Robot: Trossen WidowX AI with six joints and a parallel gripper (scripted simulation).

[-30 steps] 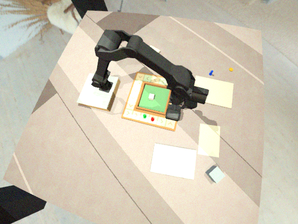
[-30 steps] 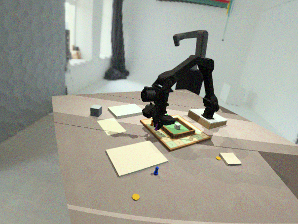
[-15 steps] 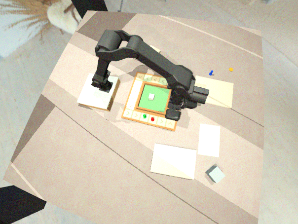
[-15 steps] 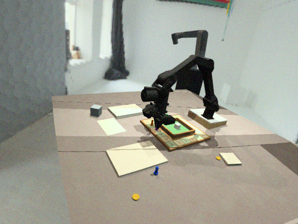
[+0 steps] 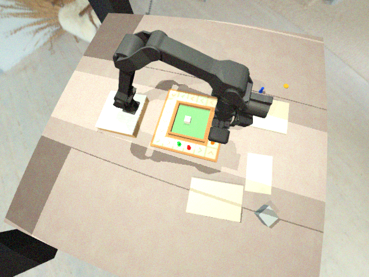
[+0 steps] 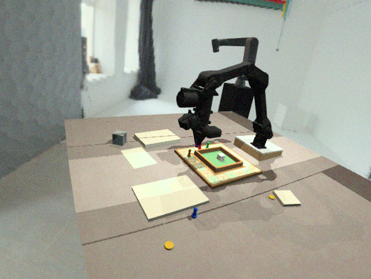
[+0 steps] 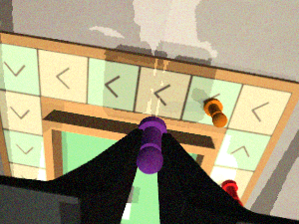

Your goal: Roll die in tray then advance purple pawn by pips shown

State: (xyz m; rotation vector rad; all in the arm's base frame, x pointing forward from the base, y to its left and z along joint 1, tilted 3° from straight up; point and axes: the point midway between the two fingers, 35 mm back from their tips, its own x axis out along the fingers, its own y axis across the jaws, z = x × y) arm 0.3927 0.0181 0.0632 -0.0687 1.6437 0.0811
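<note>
The orange pawn lies 5 cm to the right of my gripper tip and 7 cm below it. Also, from my gripper tip: purple pawn: 1 cm above; die: 13 cm behind, 1 cm to the left, 7 cm below; green tray: 12 cm behind, 1 cm to the left, 9 cm below.
</note>
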